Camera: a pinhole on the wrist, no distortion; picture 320 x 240 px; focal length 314.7 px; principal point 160.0 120.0 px. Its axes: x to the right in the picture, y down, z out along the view. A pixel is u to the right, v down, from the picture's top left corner.
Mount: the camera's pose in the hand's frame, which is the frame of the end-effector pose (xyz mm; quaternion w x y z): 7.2 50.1 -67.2 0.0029 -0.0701 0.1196 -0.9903
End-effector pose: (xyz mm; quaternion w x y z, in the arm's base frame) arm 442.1 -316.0 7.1 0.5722 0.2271 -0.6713 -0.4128
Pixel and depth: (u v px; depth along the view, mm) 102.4 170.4 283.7
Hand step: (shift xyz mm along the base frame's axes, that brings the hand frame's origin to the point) -213.0 -54.1 7.1
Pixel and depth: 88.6 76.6 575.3
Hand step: -518.9 -29.2 119.4
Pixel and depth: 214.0 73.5 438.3
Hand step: -360.6 120.3 1.4
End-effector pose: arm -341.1 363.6 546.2 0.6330 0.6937 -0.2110 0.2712
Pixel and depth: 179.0 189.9 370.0
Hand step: 131.9 -255.5 -80.9
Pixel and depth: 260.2 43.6 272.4
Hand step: -36.7 -228.1 -0.5
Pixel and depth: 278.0 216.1 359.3
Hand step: 62.4 -257.0 -174.0
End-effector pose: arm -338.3 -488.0 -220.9 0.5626 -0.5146 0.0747 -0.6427
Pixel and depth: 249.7 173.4 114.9
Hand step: 32.8 27.2 12.2
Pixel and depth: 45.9 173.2 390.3
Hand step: 169.5 7.6 311.0
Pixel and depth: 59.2 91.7 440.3
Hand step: 284.0 4.6 287.8
